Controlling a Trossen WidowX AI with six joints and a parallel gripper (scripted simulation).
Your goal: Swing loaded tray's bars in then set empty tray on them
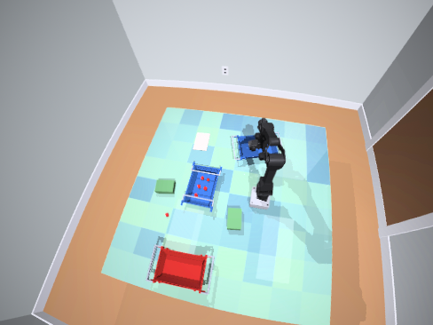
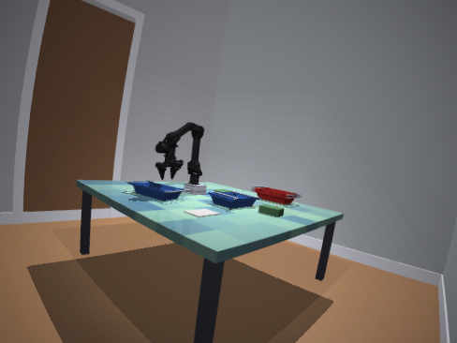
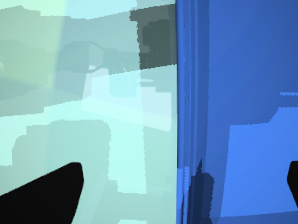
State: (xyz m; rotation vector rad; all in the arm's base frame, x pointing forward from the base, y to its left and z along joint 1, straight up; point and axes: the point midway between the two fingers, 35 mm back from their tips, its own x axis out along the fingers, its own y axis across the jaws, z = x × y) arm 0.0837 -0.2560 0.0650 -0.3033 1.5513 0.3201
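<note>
Now: gripper tip 3 cm short of the blue tray, 8 cm to the left of it and 5 cm above it. Round my gripper tip: small red block (43 cm ahead, 55 cm to the left, 9 cm below); then white flat plate (43 cm ahead, 3 cm to the right, 9 cm below).
</note>
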